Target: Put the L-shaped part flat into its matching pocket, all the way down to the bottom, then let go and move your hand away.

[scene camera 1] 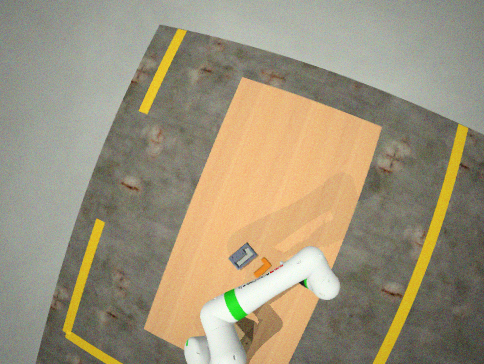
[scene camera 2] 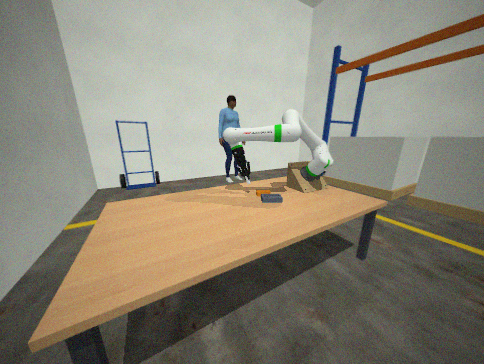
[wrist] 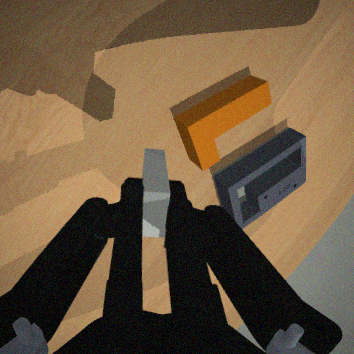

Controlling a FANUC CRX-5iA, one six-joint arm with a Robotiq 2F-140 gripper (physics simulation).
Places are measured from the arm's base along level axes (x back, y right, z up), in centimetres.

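Pixels of known places: gripper, fingertip midpoint: (scene camera 1: 281, 263) (scene camera 2: 249, 184) (wrist: 152, 166); arm's base, link origin: (scene camera 2: 307, 174).
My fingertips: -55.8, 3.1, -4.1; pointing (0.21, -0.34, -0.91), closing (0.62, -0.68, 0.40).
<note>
Ahead of a thing's pixels: the offset from my fingertips to its top centre, as dx, dy, dz. "*": to the spot under its first point. Level surfaces: height alone.
The orange L-shaped part @(+9.0, -7.9, -4.8) (scene camera 1: 259, 271) (scene camera 2: 263, 192) (wrist: 227, 119) lies flat on the table, beside the grey-blue block. The block @(+8.5, -20.1, -4.1) (scene camera 1: 235, 259) (scene camera 2: 271, 198) (wrist: 272, 197) has an L-shaped pocket @(* +10.2, -21.0, -5.2) (wrist: 277, 175) that is empty. A narrow gap shows between part and block in scene camera 1. In the wrist view both have the long leg at the upper side and the short leg at the left. My gripper (scene camera 2: 248, 180) (wrist: 152, 166) is shut with nothing between its fingertips. It is off to the left of the part in the wrist view, apart from it; the arm hides it in scene camera 1.
The white arm (scene camera 1: 270, 285) (scene camera 2: 265, 133) reaches over the wooden table @(dz -7.8) (scene camera 1: 280, 130) (scene camera 2: 200, 240) from its wedge-shaped base (scene camera 2: 305, 180). Shadows of the arm fall around the part. A person (scene camera 2: 229, 122), a blue hand truck (scene camera 2: 136, 151) and a rack (scene camera 2: 330, 95) stand beyond the table.
</note>
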